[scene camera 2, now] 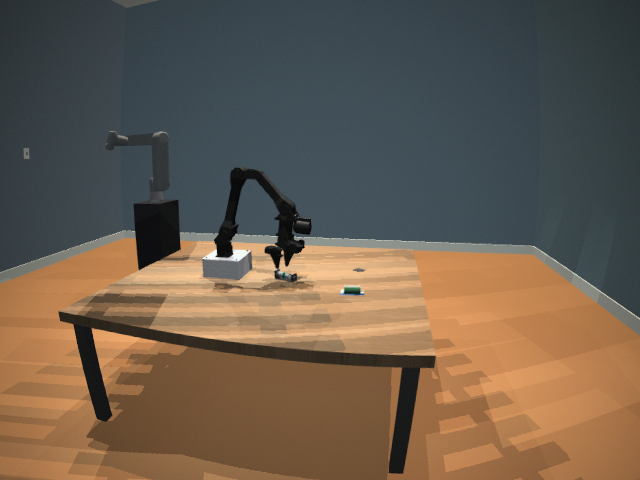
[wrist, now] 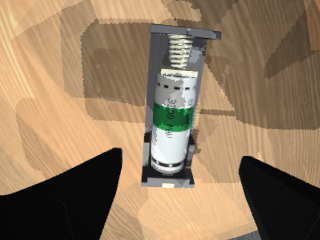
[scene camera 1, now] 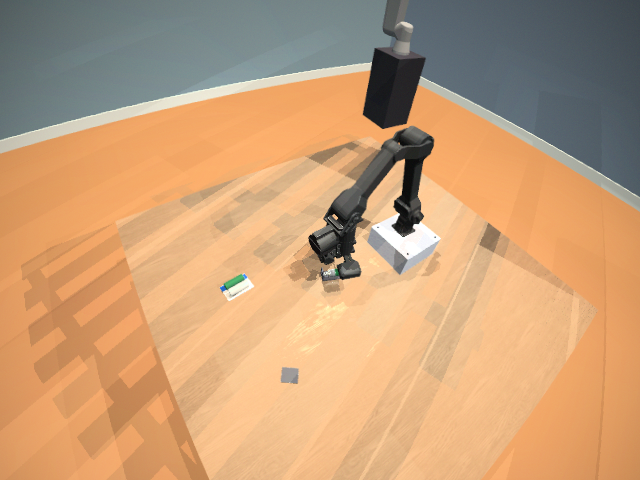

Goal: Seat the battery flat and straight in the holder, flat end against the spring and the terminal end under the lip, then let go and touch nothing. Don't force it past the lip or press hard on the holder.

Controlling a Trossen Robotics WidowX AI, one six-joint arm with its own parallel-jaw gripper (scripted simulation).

The gripper (scene camera 1: 341,265) is open, holding nothing. Also in view: a battery (wrist: 175,96).
The gripper also shows in scene camera 2 (scene camera 2: 281,267) and in the wrist view (wrist: 182,161).
